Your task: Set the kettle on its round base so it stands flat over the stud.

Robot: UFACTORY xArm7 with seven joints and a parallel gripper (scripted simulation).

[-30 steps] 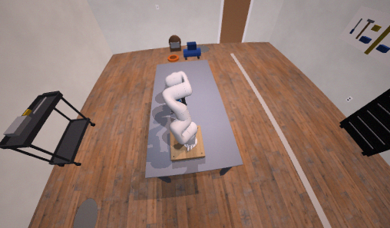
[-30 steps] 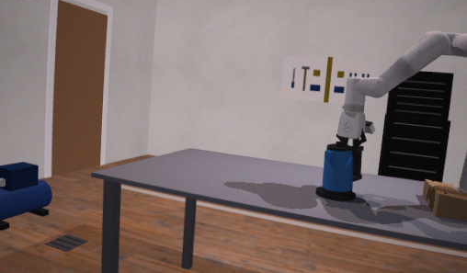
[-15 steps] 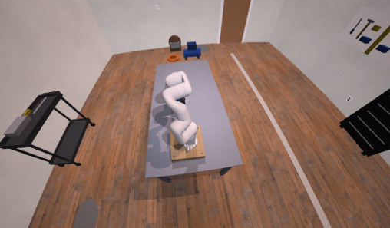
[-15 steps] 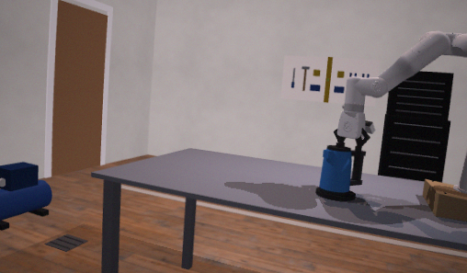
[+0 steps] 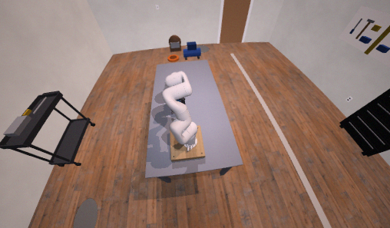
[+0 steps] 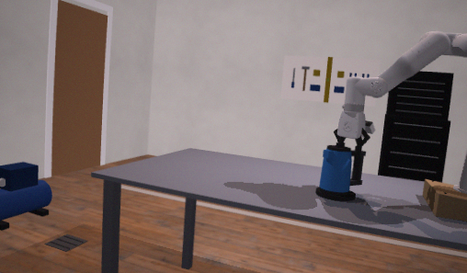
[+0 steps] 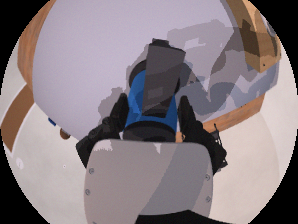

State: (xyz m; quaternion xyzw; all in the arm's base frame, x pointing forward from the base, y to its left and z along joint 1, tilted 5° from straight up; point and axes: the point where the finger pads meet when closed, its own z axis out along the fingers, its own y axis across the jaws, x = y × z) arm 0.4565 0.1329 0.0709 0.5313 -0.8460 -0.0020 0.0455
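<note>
The blue kettle is 10 mm ahead of my hand, 20 mm to the left of it and 60 mm below it. From my hand the other things lie so: black round base 20 mm ahead, 50 mm to the left, 160 mm below.
</note>
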